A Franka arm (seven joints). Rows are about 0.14 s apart.
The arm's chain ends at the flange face. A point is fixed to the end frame.
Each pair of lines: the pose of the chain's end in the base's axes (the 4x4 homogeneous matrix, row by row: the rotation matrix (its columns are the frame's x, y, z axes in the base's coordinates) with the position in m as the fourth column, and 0 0 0 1 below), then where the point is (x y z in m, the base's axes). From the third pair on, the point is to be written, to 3 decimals.
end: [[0.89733, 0.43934, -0.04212, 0.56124], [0.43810, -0.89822, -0.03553, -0.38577], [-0.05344, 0.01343, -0.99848, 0.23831], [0, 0, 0, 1]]
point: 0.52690 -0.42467 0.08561
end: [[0.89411, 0.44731, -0.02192, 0.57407], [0.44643, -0.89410, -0.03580, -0.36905], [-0.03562, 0.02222, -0.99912, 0.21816], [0, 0, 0, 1]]
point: 0.54313 -0.40825 0.06481
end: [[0.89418, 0.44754, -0.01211, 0.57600], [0.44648, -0.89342, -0.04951, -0.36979], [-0.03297, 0.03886, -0.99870, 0.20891], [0, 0, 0, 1]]
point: 0.547 -0.411 0.056
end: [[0.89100, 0.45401, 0.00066, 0.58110], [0.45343, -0.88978, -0.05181, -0.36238], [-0.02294, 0.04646, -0.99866, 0.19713], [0, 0, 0, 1]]
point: 0.554 -0.404 0.044
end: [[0.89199, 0.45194, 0.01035, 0.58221], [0.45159, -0.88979, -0.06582, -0.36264], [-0.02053, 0.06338, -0.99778, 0.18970], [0, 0, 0, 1]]
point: 0.556 -0.407 0.037
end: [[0.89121, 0.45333, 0.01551, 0.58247], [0.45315, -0.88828, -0.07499, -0.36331], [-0.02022, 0.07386, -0.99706, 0.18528], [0, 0, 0, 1]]
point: 0.558 -0.409 0.033
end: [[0.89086, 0.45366, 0.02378, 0.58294], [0.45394, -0.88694, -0.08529, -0.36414], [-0.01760, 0.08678, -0.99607, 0.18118], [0, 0, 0, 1]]
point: 0.559 -0.411 0.029
